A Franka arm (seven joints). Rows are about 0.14 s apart.
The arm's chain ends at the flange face. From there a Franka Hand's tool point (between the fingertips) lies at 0.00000 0.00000 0.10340 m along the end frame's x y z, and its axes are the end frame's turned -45 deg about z.
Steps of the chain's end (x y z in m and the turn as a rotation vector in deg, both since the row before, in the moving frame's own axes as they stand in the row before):
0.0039, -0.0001, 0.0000, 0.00, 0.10, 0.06
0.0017, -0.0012, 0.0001, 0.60, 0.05, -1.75
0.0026, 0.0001, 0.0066, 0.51, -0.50, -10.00
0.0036, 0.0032, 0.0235, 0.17, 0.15, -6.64
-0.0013, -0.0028, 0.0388, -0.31, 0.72, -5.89
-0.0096, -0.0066, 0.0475, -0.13, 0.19, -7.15
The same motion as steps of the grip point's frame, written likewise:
0.0030, 0.0028, 0.0000, -0.07, 0.07, 0.06
0.0029, -0.0004, 0.0001, 0.39, 0.46, -1.75
0.0017, 0.0006, 0.0066, 0.71, 0.01, -10.00
0.0007, 0.0048, 0.0235, 0.01, 0.23, -6.64
0.0017, -0.0016, 0.0388, -0.73, 0.29, -5.89
-0.0020, -0.0111, 0.0475, -0.23, 0.04, -7.15

